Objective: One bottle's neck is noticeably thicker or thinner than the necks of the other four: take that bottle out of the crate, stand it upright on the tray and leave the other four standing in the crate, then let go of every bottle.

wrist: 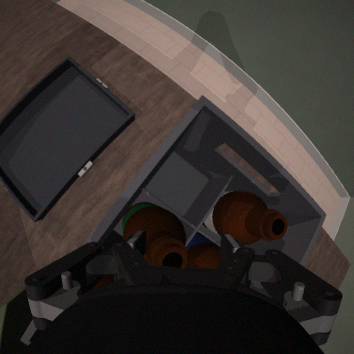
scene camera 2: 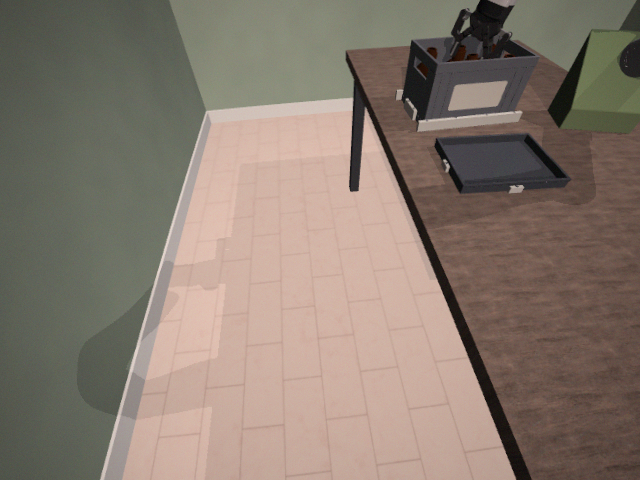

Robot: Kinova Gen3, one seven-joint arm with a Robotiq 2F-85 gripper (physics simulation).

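The dark grey crate holds brown bottles, all partly hidden. In the wrist view, a bottle with a white label leans its mouth to the right, a green-labelled bottle is at left centre, and a blue-labelled bottle is partly behind the gripper. I cannot tell which neck differs. My gripper is open, its fingers down at the crate's top. The green-labelled bottle's mouth appears between the fingertips, not gripped. The dark tray holds no bottle.
White strips line the crate's base, and small white clips sit at the tray's sides. A green block with a dark round part stands right of the crate. The table's long edge runs left of the tray.
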